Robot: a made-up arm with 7 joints. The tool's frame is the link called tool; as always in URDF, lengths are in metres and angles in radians. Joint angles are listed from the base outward.
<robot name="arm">
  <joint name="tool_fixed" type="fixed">
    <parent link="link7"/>
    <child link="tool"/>
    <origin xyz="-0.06 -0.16 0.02"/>
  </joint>
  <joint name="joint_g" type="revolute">
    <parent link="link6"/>
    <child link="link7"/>
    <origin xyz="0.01 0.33 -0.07"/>
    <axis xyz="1 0 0"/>
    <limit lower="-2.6" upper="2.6"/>
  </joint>
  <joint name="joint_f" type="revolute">
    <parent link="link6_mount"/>
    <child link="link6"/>
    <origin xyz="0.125 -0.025 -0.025"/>
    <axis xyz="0 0 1"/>
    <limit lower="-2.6" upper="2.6"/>
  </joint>
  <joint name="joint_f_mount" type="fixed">
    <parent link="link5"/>
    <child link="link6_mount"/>
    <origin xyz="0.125 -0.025 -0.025"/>
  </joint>
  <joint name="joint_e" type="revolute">
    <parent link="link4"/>
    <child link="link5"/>
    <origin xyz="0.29 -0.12 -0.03"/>
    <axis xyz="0 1 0"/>
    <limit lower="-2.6" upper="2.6"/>
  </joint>
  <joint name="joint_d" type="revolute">
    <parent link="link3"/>
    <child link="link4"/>
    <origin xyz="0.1 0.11 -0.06"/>
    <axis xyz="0 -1 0"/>
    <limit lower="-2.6" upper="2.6"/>
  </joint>
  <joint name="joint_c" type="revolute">
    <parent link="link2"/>
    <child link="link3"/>
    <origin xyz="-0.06 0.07 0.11"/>
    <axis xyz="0 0 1"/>
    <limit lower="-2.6" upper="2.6"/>
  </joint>
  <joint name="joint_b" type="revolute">
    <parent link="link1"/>
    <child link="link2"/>
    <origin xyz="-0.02 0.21 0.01"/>
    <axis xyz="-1 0 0"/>
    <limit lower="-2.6" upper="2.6"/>
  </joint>
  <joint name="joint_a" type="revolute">
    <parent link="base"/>
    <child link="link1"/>
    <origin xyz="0 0 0.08"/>
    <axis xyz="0 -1 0"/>
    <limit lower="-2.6" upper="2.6"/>
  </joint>
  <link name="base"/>
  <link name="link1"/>
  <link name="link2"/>
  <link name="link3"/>
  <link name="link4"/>
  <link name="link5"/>
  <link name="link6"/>
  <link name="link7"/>
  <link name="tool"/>
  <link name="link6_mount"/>
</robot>
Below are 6 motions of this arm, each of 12 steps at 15 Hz.
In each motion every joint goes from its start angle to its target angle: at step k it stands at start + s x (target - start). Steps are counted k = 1, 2, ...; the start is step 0. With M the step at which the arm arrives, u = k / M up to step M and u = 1 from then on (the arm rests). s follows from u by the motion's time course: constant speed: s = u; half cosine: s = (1 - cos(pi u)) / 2; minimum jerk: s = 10 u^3 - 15 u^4 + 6 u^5.
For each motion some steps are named. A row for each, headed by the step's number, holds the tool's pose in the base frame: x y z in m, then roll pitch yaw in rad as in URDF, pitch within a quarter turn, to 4 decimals.
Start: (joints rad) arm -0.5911 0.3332 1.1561 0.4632 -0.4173 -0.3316 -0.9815
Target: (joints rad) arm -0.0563 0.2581 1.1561 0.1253 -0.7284 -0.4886 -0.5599
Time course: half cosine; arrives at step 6
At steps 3, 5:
3: 0.0390 0.9417 0.2112 -0.3987 -0.3431 0.6496
5: 0.0361 0.9382 0.1819 -0.3164 -0.5168 0.6268

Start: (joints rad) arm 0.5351 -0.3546 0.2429 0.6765 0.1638 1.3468 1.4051
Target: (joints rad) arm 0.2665 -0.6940 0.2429 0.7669 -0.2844 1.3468 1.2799
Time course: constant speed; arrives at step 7
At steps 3, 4, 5, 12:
3: 0.3498 0.3379 0.3202 0.0787 -0.5482 1.9497
4: 0.3638 0.3274 0.3343 -0.0030 -0.6086 1.9763
5: 0.3781 0.3138 0.3471 -0.0876 -0.6690 2.0021
12: 0.4067 0.2775 0.3674 -0.2662 -0.7891 2.0517

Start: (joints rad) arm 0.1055 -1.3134 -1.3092 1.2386 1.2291 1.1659 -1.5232
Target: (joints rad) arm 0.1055 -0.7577 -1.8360 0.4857 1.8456 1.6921 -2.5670
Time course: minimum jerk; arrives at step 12
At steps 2, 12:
2: -0.0272 -0.1476 0.1267 -0.2284 0.0361 -0.0249
12: -0.3295 -0.1481 0.2118 -0.4483 -0.0259 -0.2554

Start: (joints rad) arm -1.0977 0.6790 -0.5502 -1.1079 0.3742 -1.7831 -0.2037
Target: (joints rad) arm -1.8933 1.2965 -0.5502 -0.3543 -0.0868 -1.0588 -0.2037
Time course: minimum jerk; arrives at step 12
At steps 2, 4, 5, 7, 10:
2: -0.3749 -0.2696 -0.1731 -2.9074 -0.8819 -0.9359
4: -0.2687 -0.3278 -0.2003 -2.7603 -0.7882 -0.8705
5: -0.1847 -0.3456 -0.2368 -2.6498 -0.6738 -0.8112
7: -0.0379 -0.2896 -0.3608 -2.4171 -0.3050 -0.6536
10: -0.0061 -0.1161 -0.4968 -2.1650 0.1832 -0.4464

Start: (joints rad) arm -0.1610 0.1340 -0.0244 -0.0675 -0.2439 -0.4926 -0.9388
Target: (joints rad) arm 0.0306 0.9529 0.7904 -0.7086 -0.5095 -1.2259 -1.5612
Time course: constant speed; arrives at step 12
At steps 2, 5, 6, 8, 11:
2: 0.6218 0.5458 -0.0432 -1.2770 -0.1048 -0.4590
5: 0.5910 0.6266 -0.2057 -1.6469 -0.1530 -0.4241
6: 0.5768 0.6352 -0.2687 -1.7774 -0.1732 -0.4140
8: 0.5446 0.6202 -0.4008 -2.0478 -0.2211 -0.3928
11: 0.4907 0.5138 -0.5908 -2.4759 -0.3103 -0.3478

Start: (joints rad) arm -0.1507 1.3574 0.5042 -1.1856 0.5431 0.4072 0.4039
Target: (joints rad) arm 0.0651 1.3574 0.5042 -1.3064 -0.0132 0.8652 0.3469
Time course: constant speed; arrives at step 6
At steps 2, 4, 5, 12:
2: -0.1179 -0.1014 -0.0985 -1.9358 0.6509 -1.9774
4: -0.0873 -0.1130 -0.0926 -1.9678 0.8693 -1.9411
5: -0.0726 -0.1191 -0.0875 -1.9909 0.9737 -1.9215
12: -0.0582 -0.1254 -0.0812 -2.0203 1.0745 -1.9029

